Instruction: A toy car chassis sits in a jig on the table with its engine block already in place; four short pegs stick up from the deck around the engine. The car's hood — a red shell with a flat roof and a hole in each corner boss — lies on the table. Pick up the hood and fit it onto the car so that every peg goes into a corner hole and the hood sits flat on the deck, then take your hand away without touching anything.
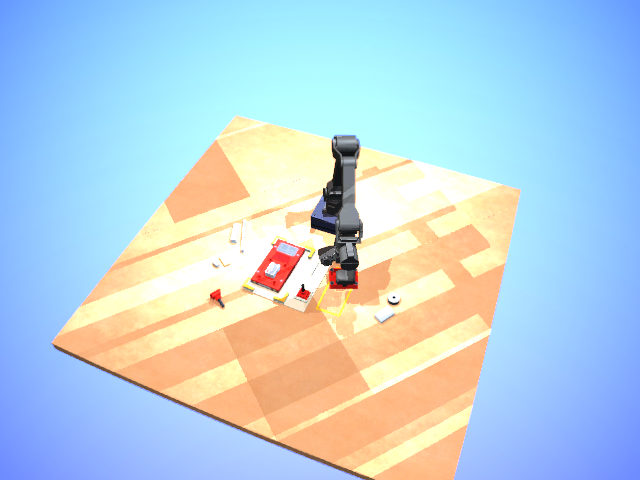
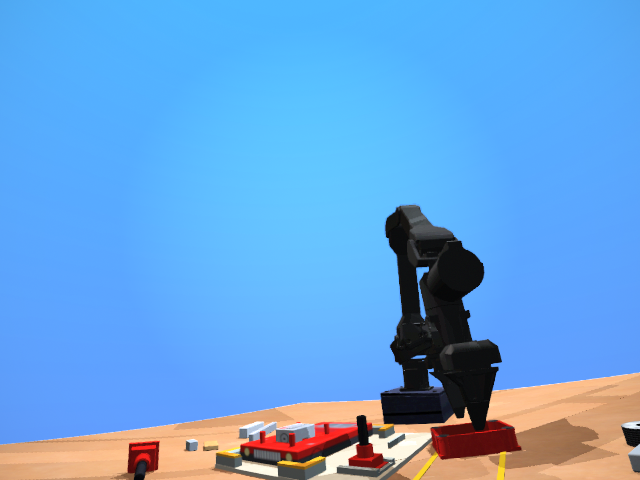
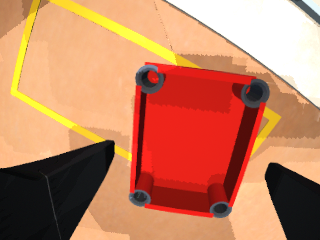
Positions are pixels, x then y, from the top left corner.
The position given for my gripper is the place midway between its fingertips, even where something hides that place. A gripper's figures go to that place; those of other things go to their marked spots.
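There's a red hood point(image 3: 194, 129) that's 12 cm from the lens, and my gripper point(image 3: 190, 159) is 10 cm from the lens.
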